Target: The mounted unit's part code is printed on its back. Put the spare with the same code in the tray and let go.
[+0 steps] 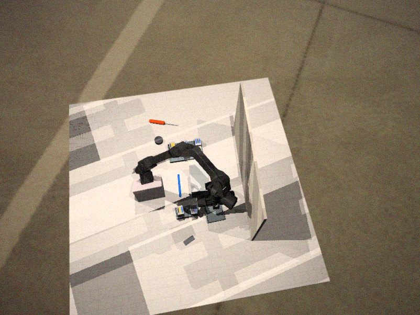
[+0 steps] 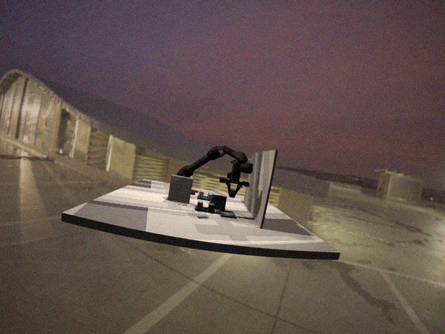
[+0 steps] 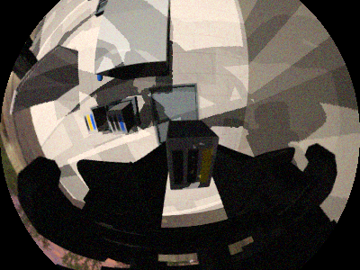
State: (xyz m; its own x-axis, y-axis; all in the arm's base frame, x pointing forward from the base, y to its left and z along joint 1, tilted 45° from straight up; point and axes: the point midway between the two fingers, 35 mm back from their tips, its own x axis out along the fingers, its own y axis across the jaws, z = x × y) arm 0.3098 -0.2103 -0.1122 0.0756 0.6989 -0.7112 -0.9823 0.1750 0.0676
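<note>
Right now my gripper tip is 13 cm above the grey tray, 1 cm to the right of it and 1 cm past it. Round my gripper tip: tall upright panel (21 cm ahead, 13 cm to the left, 9 cm above); then dark spare (2 cm above); then grey mounted unit (19 cm to the left, 8 cm below, 4 cm behind).
</note>
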